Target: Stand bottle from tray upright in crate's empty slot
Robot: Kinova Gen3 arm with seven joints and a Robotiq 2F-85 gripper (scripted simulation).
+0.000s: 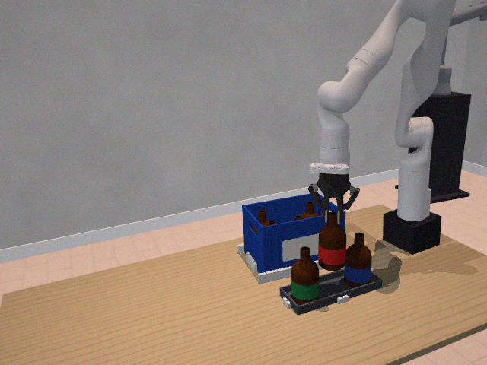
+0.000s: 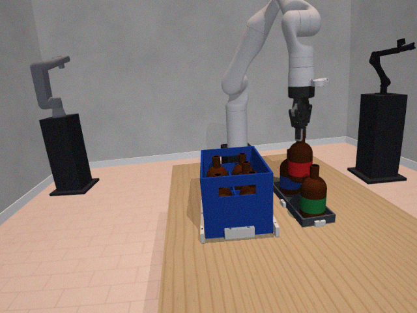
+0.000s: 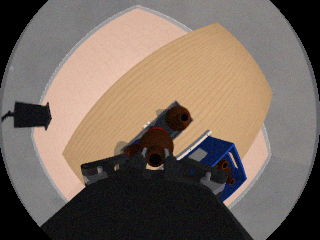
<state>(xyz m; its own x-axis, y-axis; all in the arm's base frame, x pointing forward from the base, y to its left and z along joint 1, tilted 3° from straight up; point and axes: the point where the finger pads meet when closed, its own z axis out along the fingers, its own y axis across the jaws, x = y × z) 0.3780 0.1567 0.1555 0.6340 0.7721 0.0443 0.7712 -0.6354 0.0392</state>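
My hand is 7 cm above the red-banded bottle. From my hand the other things lie so: dark tray 22 cm below; blue crate 2 cm ahead, 22 cm to the right, 15 cm below.
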